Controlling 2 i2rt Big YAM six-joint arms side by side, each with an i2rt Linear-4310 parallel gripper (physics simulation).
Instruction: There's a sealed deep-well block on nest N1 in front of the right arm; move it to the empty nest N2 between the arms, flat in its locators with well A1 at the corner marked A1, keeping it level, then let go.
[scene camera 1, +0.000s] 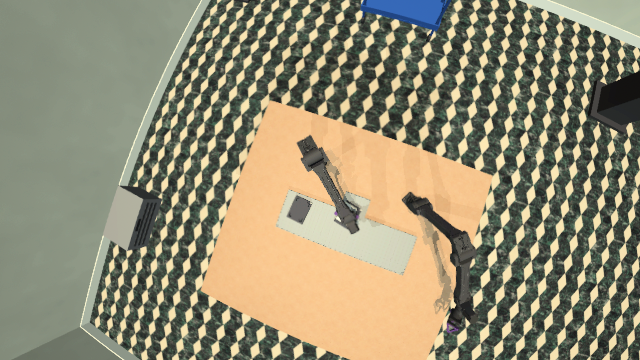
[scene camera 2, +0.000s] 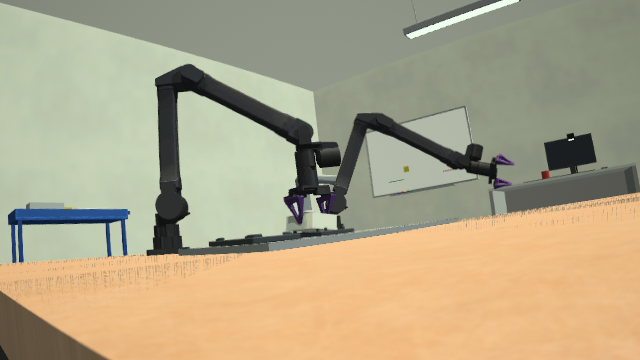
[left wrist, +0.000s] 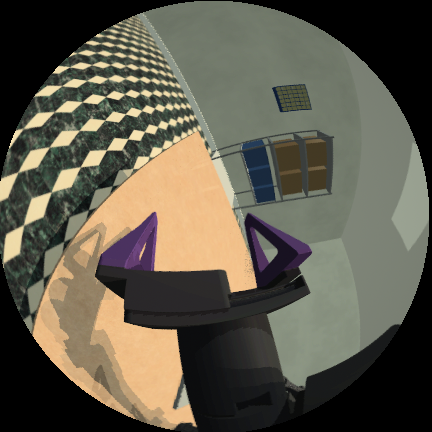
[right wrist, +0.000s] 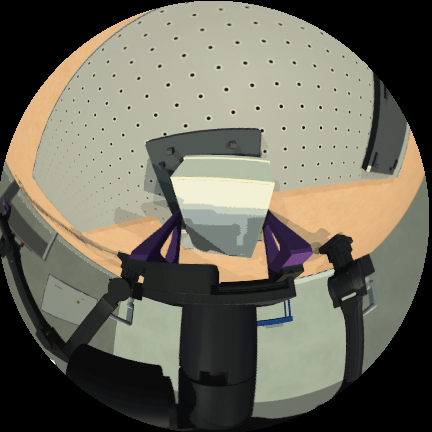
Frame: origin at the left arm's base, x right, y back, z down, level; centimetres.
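Seen in the pictures: left gripper, between the fingertips: (scene camera 1: 449, 327) (scene camera 2: 513, 174) (left wrist: 202, 216); right gripper, between the fingertips: (right wrist: 219, 211); left arm's base, origin of its link: (scene camera 1: 411, 202); right arm's base, origin of its link: (scene camera 2: 168, 253) (right wrist: 335, 242).
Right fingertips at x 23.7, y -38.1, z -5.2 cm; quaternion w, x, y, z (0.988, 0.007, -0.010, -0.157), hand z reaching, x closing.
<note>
Pixels of each thing's middle, then the offset from my right fingertips to it. Level surfaces: height alone.
- pale sealed block, middle of its body: (right wrist: 223, 214) (scene camera 2: 310, 222) dx +0.6, dy +0.4, dz +0.1 cm
- dark N2 plate, middle of its body: (right wrist: 208, 195) (scene camera 2: 318, 232) (scene camera 1: 347, 215) dx -1.4, dy +0.3, dz +2.9 cm
- dark nest N1, middle of its body: (scene camera 2: 252, 239) (scene camera 1: 299, 209) dx +23.0, dy -21.9, dz +3.1 cm
- perforated light board, height of its surface: dz +3.9 cm
- wooden table, height of its surface: dz +5.2 cm
The pale sealed block (scene camera 2: 312, 220) (right wrist: 222, 192) stands at nest N2 between the arms, and looks level. Part of the dark N2 plate (right wrist: 202, 142) with small locators shows past one side of it; the seating edges are hidden. I cannot read which corner is A1. The dark nest N1 (scene camera 1: 299, 209) (right wrist: 392, 140) holds no block. My right gripper (scene camera 2: 310, 215) (right wrist: 219, 211) is open and points down, one purple finger on each side of the block. My left gripper (scene camera 1: 452, 327) (scene camera 2: 510, 173) (left wrist: 202, 216) is open and empty, far from the nests past the table's edge.
The nests are on a perforated light board (scene camera 1: 380, 245) (right wrist: 230, 75) on the wooden table (scene camera 1: 280, 280) (scene camera 2: 320, 300). The left arm (scene camera 1: 462, 255) reaches away from the board. A blue table (scene camera 1: 405, 10) (scene camera 2: 70, 215) and a desk with a monitor (scene camera 2: 570, 151) stand beyond.
</note>
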